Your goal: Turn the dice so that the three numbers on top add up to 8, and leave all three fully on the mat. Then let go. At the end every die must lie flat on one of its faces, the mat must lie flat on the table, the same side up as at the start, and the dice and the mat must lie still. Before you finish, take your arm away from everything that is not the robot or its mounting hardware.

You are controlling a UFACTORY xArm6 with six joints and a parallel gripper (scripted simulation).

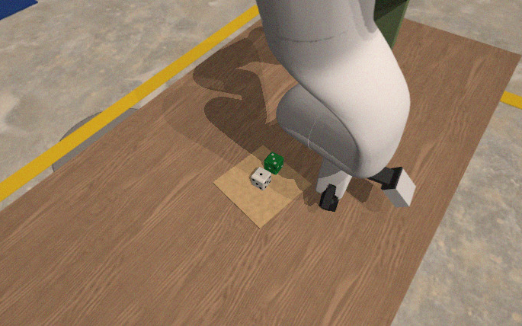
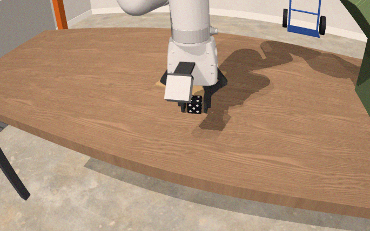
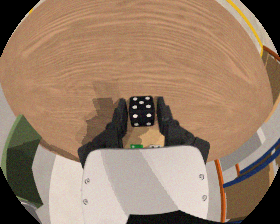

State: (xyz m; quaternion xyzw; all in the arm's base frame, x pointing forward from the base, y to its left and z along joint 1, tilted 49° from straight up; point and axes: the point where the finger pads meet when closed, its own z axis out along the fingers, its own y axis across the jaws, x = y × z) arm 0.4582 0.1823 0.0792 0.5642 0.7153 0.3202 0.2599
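Right now the black die is 1 cm below my hand. The rest, counted from my hand: tan mat (7 cm ahead, 12 cm to the right, 2 cm below); white die (7 cm ahead, 12 cm to the right); green die (3 cm ahead, 13 cm to the right).
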